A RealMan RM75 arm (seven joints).
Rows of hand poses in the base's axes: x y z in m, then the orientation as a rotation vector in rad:
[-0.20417, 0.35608, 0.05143, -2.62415, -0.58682, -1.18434]
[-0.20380, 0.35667, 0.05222, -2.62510, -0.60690, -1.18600]
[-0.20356, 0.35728, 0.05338, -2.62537, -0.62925, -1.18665]
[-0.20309, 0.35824, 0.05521, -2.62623, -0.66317, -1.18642]
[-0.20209, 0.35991, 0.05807, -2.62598, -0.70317, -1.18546]
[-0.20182, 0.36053, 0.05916, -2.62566, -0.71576, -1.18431]
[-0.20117, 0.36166, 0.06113, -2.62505, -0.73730, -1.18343]
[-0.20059, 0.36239, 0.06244, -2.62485, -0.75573, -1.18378]
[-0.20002, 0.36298, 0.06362, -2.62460, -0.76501, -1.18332]
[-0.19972, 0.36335, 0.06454, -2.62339, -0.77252, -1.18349]
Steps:
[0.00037, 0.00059, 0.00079, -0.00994, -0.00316, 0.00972]
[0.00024, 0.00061, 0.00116, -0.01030, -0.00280, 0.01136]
[0.00047, 0.00096, 0.00183, -0.01598, -0.00344, 0.01709]
[0.00100, 0.00167, 0.00286, -0.01805, -0.00379, 0.02062]
[0.00027, 0.00062, 0.00109, -0.00542, -0.00065, 0.00672]
[0.00065, 0.00113, 0.00197, -0.00950, -0.00189, 0.01123]
[0.00058, 0.00073, 0.00131, -0.00865, -0.00238, 0.00915]
[0.00057, 0.00059, 0.00118, -0.00416, -0.00078, 0.00479]
[0.00030, 0.00037, 0.00092, -0.00268, -0.00106, 0.00426]

